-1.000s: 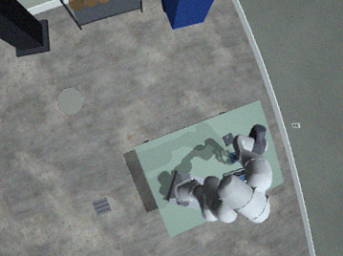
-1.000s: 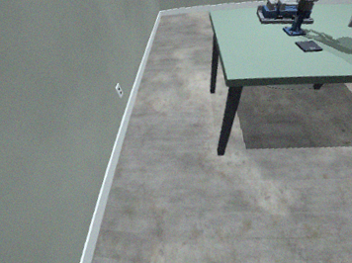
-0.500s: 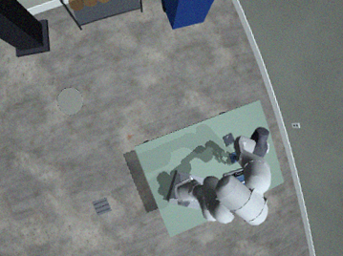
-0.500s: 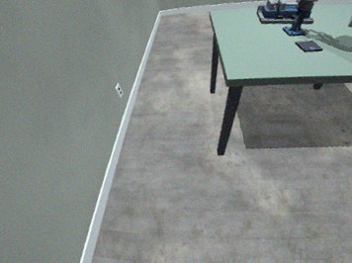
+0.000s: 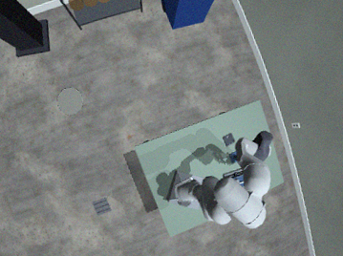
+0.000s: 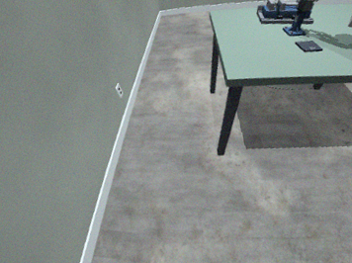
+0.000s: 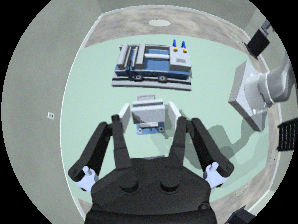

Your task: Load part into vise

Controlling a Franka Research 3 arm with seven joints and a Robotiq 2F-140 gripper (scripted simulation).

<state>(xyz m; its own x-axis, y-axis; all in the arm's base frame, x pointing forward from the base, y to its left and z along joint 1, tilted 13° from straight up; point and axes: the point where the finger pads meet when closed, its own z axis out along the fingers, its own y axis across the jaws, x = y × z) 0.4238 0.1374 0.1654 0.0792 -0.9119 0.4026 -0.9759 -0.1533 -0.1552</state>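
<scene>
Right now my hand is 2 cm above the part, 1 cm to the left of it and 1 cm short of it. Also, from my hand: vise 22 cm to the right, 14 cm below, 3 cm ahead.
</scene>
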